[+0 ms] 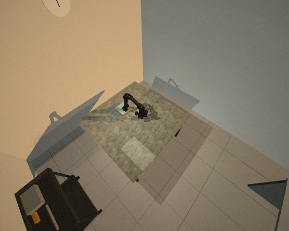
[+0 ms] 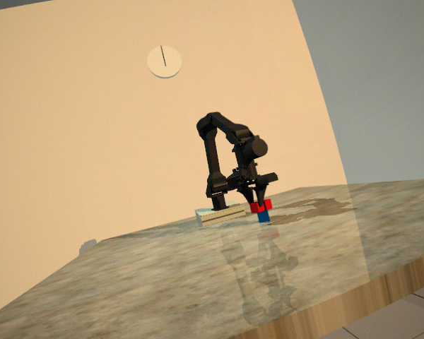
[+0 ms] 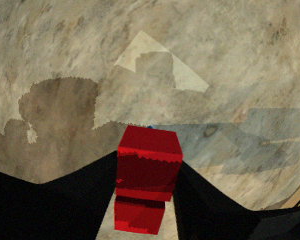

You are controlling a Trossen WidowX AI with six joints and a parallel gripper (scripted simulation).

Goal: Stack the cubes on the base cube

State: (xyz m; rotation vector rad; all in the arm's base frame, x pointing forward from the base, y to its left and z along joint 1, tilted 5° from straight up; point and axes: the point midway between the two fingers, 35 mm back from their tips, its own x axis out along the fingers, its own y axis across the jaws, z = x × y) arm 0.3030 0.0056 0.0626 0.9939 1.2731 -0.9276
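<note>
The blue cube lies 10 mm behind my gripper tip, 20 mm to the left of it and 40 mm below it.
</note>
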